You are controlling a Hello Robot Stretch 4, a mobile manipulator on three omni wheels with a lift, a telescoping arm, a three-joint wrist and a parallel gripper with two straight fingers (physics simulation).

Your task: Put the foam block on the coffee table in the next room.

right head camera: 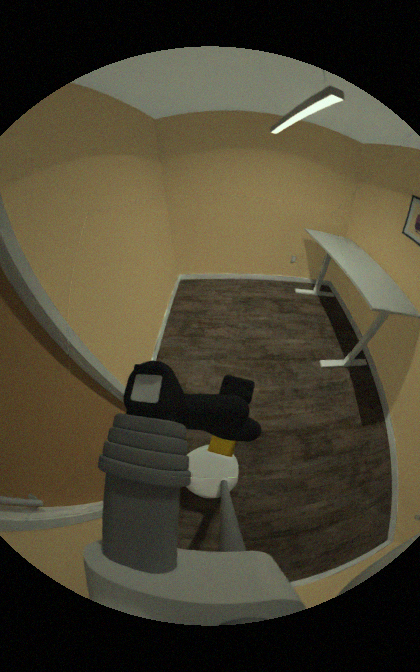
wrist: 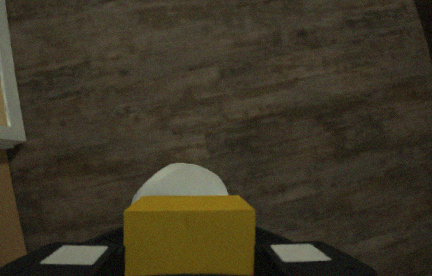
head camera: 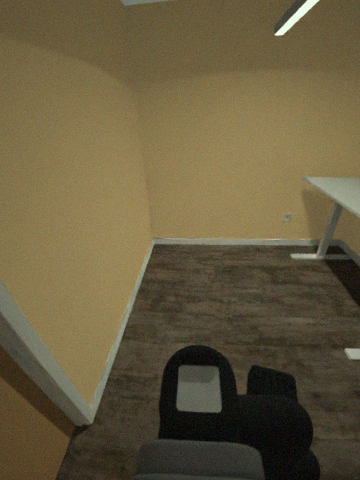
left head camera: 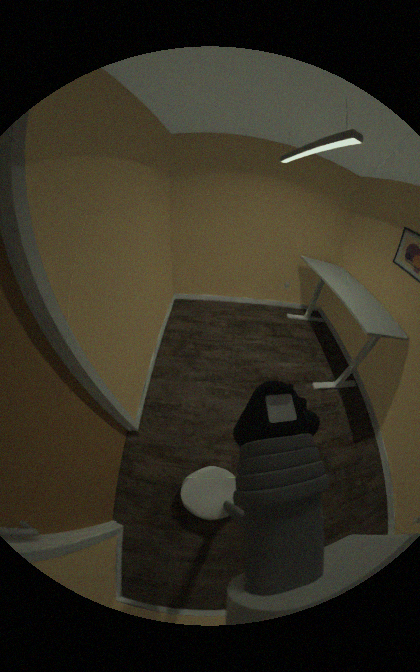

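The foam block is a yellow box. In the wrist view it fills the space between the two dark fingers with pale pads, and my gripper is shut on it. It is held above the round white base. In the right head view, part of the block shows below the black wrist; the fingers are hidden there. In the head camera view the wrist hides the block. The coffee table does not show in these views.
A long white desk with T-shaped legs stands along the right wall. At the left is an orange-brown door in a pale frame. The round white base is below the arm.
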